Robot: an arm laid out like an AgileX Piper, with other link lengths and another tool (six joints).
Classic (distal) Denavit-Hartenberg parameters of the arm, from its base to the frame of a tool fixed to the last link. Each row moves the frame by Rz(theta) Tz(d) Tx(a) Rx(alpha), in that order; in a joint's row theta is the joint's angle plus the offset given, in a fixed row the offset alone. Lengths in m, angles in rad.
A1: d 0.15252; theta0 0; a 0; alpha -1.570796
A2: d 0; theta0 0.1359; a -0.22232; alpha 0
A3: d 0; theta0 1.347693; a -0.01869; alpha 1.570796
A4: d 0.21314; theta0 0; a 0; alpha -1.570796
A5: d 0; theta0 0; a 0; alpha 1.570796
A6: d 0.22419; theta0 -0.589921; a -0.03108; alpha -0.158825
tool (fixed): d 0.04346; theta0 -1.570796; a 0; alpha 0
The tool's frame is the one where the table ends.
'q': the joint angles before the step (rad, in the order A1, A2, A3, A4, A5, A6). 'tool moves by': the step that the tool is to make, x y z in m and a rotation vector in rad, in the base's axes. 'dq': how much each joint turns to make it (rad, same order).
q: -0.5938 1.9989 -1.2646 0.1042 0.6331 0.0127
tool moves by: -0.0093 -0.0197 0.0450 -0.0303 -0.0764 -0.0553
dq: -0.0697 -0.1462 0.0384 0.0349 0.0308 -0.0327
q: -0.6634 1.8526 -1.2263 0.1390 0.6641 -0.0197
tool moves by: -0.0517 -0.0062 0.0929 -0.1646 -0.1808 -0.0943
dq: -0.0989 -0.4962 0.3013 0.0033 -0.0488 -0.0133
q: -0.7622 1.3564 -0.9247 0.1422 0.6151 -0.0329
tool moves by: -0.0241 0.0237 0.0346 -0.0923 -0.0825 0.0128
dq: 0.0001 -0.2870 0.1616 -0.0002 0.0033 -0.0156
